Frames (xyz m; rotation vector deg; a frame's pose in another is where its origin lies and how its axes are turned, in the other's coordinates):
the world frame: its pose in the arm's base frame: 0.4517 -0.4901 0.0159 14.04 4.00 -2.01
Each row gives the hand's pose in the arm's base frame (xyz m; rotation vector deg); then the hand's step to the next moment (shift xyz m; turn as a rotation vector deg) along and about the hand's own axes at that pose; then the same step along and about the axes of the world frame.
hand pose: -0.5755 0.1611 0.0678 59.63 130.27 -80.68
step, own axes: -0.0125 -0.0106 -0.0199 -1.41 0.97 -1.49
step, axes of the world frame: 0.0022 0.0145 0.0212 1.78 1.20 0.74
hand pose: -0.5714 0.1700 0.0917 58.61 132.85 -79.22
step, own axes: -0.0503 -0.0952 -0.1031 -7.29 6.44 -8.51
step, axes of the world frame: -0.0264 0.0693 0.1293 10.28 7.19 3.12
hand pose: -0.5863 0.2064 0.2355 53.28 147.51 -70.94
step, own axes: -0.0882 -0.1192 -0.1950 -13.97 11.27 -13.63
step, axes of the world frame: 0.0087 0.1049 0.2212 18.84 11.06 5.53
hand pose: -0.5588 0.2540 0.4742 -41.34 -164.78 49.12
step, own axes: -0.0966 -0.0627 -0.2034 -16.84 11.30 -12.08
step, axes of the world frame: 0.0802 0.0679 0.2088 21.26 8.90 5.11
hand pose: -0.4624 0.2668 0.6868 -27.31 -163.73 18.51
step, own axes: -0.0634 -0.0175 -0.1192 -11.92 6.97 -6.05
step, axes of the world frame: 0.0763 0.0131 0.1120 14.30 4.40 1.85
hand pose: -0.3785 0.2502 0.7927 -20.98 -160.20 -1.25
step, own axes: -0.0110 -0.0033 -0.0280 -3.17 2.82 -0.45
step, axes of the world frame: 0.0164 -0.0009 0.0254 3.74 1.86 -0.85
